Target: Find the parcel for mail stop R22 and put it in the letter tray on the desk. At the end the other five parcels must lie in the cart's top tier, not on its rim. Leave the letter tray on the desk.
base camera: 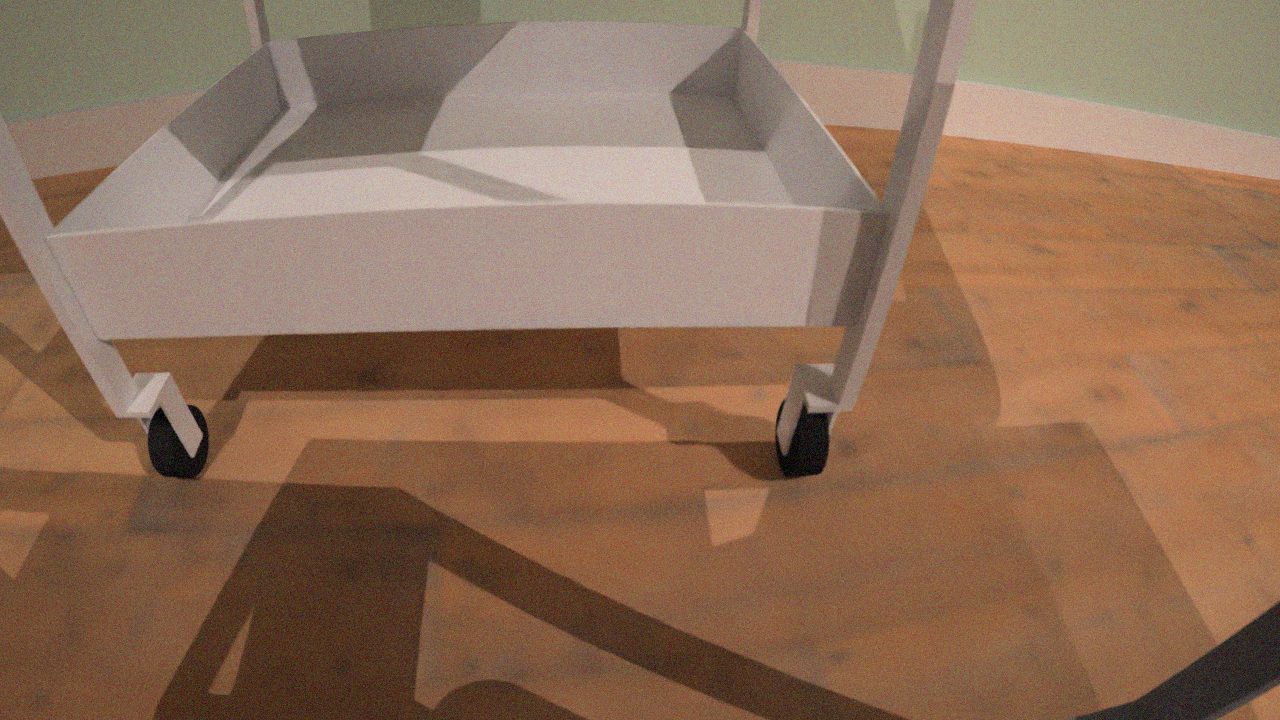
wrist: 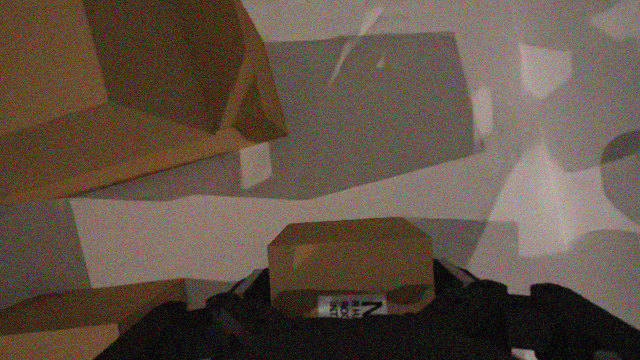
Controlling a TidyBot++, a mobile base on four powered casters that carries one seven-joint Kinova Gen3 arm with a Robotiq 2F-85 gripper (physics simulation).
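Places are measured from the arm's base along level axes (x down, y left, z ahead), in centimetres.
Pixels of known places: gripper, fingertip midpoint: [wrist: 349,281].
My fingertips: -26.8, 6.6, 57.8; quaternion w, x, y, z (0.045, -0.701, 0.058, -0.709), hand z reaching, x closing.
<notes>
Behind a point stands the place of what it marks, as x, y, z.
In the wrist view my gripper [wrist: 349,281] @[-26.8, 6.6, 57.8] is open, its dark fingers standing on either side of a small brown parcel [wrist: 349,253] @[-31.6, 9.5, 58.2]. The parcel rests on the white floor of a cart tier [wrist: 193,234] @[-26.6, 10.9, 49.9] and is not gripped. A white label [wrist: 352,306] @[-31.6, 7.5, 57.9] shows on its near face, but the text is cut off and unreadable. A large brown parcel [wrist: 154,78] @[-34.9, 15.9, 54.4] lies tilted at the upper left. Another brown parcel [wrist: 111,308] @[-30.0, 8.8, 47.3] lies at the lower left.
In the base view the white cart [base camera: 449,268] @[22.9, 5.6, 36.4] stands close ahead on a wooden floor, showing its lower tier, a right post [base camera: 913,179] @[17.2, -15.2, 35.7] and two black casters [base camera: 178,446] @[36.1, 26.6, 36.3] [base camera: 807,442] @[35.5, -14.2, 36.3]. A green wall with a pale skirting runs behind.
</notes>
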